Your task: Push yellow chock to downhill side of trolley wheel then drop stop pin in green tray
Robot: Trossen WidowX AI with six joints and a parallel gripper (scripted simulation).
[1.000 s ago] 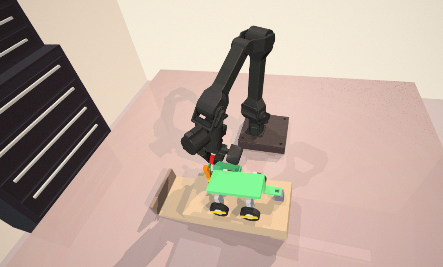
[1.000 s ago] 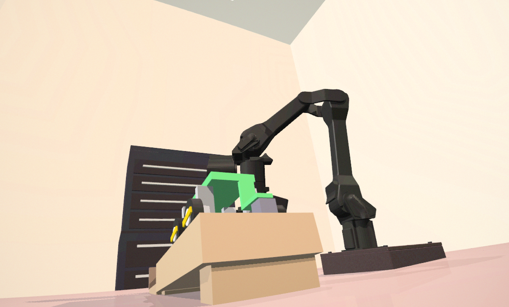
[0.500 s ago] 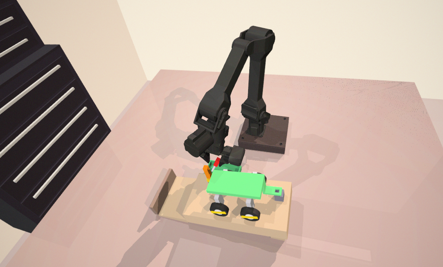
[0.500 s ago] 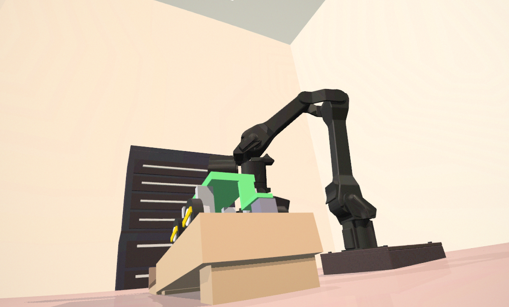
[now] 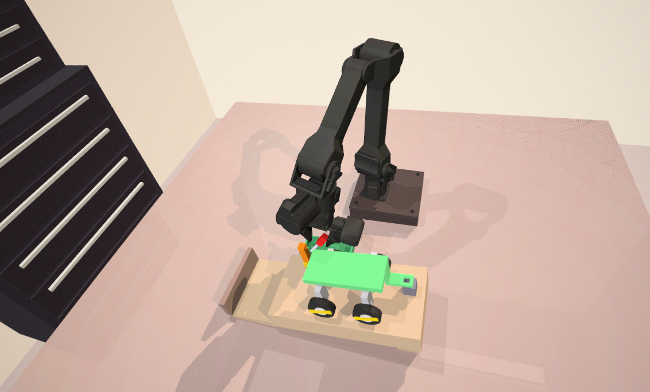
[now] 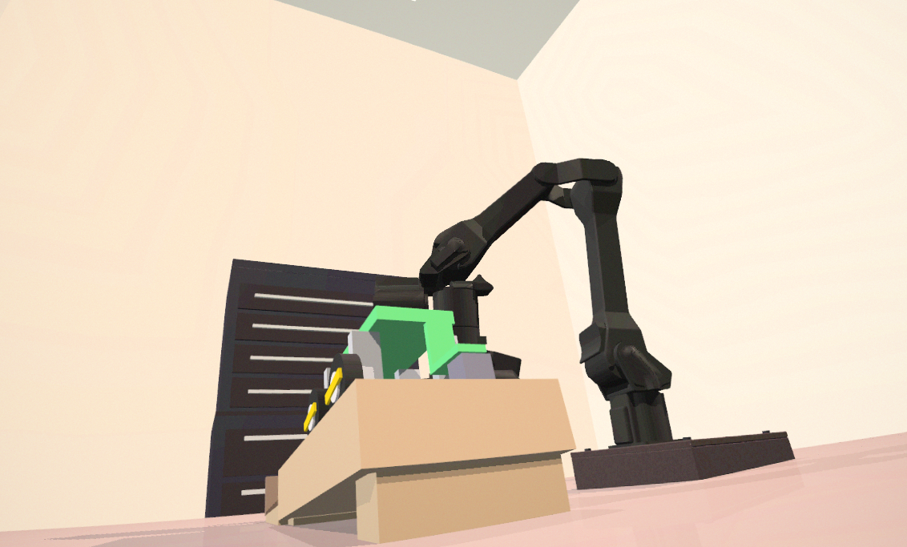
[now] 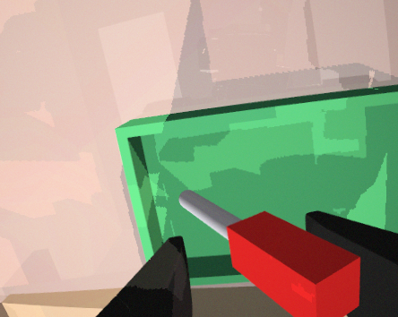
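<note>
The green tray lies 20 mm to the left of my gripper tip and 50 mm below it. Also, from my gripper tip: yellow chock: 70 mm ahead, 20 mm to the left, 40 mm above; red-headed stop pin: right at my gripper tip; tan ramp: 120 mm ahead, 110 mm to the left.
</note>
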